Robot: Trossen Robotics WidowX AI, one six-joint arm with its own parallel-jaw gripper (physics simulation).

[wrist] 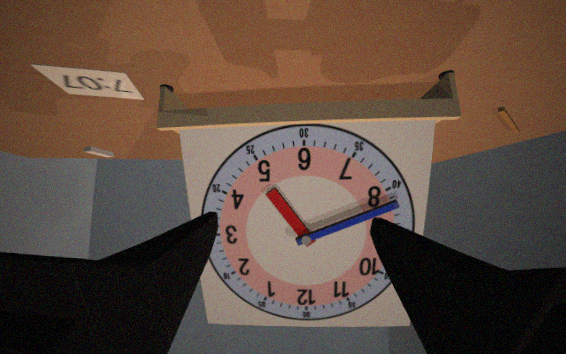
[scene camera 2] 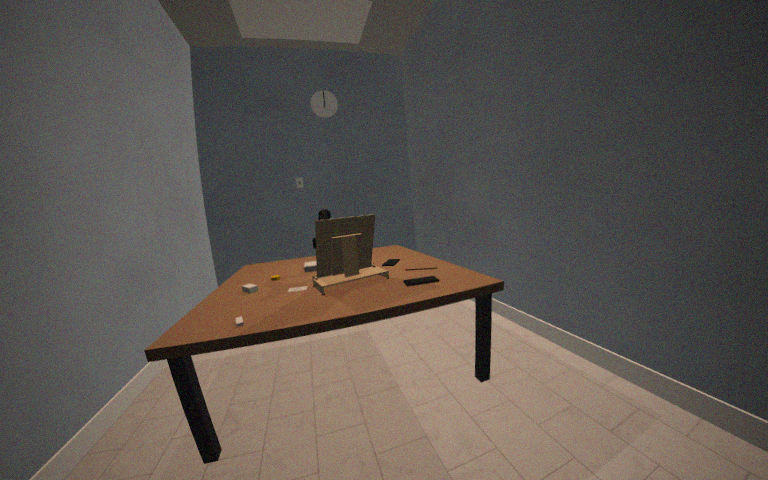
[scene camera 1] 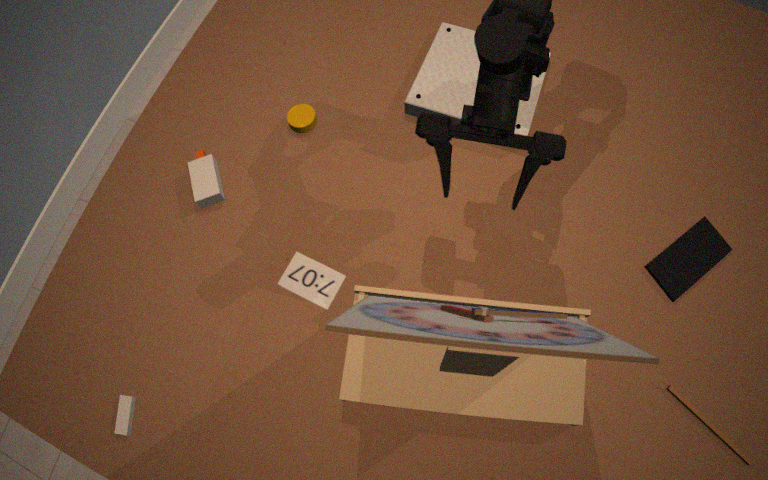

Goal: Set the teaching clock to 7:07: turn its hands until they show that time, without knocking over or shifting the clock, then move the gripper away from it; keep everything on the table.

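Places are measured from the arm's base along level axes (x right, y up, z back), in millimetres.
Where they show: gripper, fingertip midpoint: [wrist: 295,222] [scene camera 1: 479,203].
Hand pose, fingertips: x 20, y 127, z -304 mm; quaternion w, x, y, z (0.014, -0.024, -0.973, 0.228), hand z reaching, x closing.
Observation:
Each offset is from my fingertips to the centre of the thing.
The teaching clock {dx -29, dy +28, dz -150 mm} [scene camera 1: 617,352] [scene camera 2: 326,249] [wrist: 196,155] stands upright on its wooden base. It looks upside down in the wrist view. Its short red hand {dx -11, dy +5, dz -145 mm} [scene camera 1: 459,310] [wrist: 287,211] points close to the 5, slightly on the 4 side. Its long blue hand {dx -75, dy +12, dz -133 mm} [wrist: 350,221] points just past the 8 toward the 9, a little beyond the 40-minute mark. The card {dx +221, dy -154, dz -111 mm} [scene camera 1: 311,280] [scene camera 2: 297,289] [wrist: 92,83] reading 7:07 lies beside the clock. My gripper [scene camera 1: 480,202] [wrist: 295,222] is open and empty in front of the dial, apart from it. The right fingertip in the wrist view covers the 9.
A yellow disc {dx +325, dy -145, dz +162 mm} [scene camera 1: 301,117] [scene camera 2: 275,277], a white box {dx +455, dy -140, dz +16 mm} [scene camera 1: 205,178] [scene camera 2: 249,288] and a small white block {dx +445, dy -148, dz -396 mm} [scene camera 1: 124,414] [scene camera 2: 239,321] [wrist: 99,152] lie on the card's side. A black slab {dx -362, dy -150, dz +62 mm} [scene camera 1: 688,259] [scene camera 2: 390,262], a thin stick {dx -419, dy -151, dz -197 mm} [scene camera 1: 707,425] and a longer black slab {dx -304, dy -150, dz -377 mm} [scene camera 2: 421,280] lie on the other side.

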